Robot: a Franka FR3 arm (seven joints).
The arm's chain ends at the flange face. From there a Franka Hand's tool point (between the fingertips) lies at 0.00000 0.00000 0.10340 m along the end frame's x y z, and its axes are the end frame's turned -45 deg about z.
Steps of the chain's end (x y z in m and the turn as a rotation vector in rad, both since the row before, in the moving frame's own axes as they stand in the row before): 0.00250, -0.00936, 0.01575, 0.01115, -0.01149, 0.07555; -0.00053, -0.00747, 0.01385, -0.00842, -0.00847, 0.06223
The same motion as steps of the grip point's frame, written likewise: 0.00842, -0.00651, 0.01574, 0.01601, -0.00024, 0.07555; 0.00367, -0.00570, 0.01384, 0.00004, -0.01194, 0.06223
